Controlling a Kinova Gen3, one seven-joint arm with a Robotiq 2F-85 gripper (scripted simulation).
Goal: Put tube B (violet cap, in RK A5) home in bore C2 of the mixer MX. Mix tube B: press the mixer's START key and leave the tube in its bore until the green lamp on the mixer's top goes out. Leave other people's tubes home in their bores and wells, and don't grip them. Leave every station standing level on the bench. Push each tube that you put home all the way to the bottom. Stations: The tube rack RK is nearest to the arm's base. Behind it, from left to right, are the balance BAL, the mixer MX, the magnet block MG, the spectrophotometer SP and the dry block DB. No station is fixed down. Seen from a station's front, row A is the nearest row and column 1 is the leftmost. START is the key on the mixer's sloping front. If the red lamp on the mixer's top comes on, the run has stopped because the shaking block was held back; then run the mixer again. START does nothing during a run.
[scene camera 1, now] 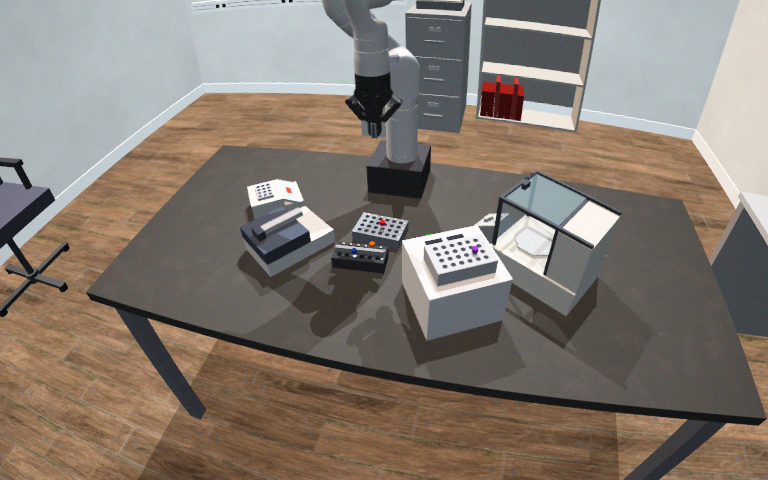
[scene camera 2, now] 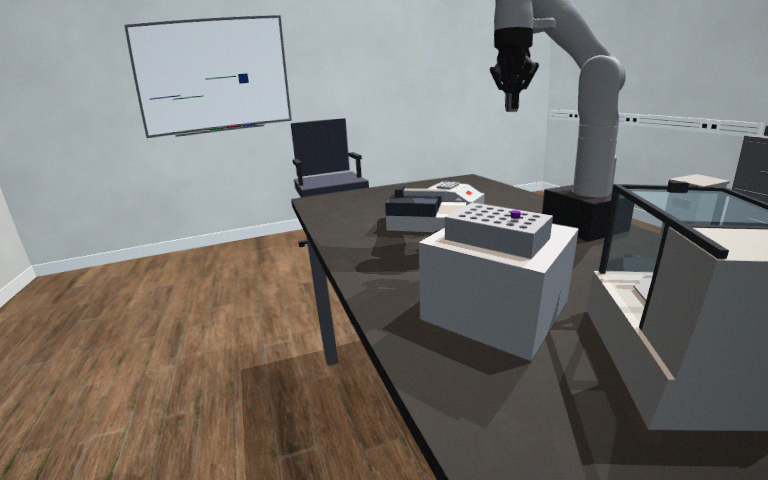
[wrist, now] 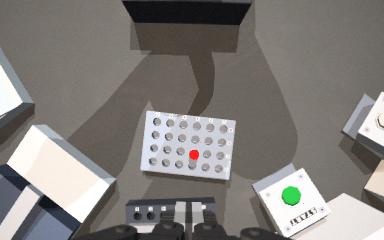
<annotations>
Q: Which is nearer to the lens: the grey bored block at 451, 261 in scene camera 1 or the dark magnet block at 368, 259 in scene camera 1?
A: The grey bored block.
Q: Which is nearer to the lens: the glass-walled balance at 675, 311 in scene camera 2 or the grey bored block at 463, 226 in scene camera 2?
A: The glass-walled balance.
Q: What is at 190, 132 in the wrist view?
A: A tube rack RK.
</annotations>
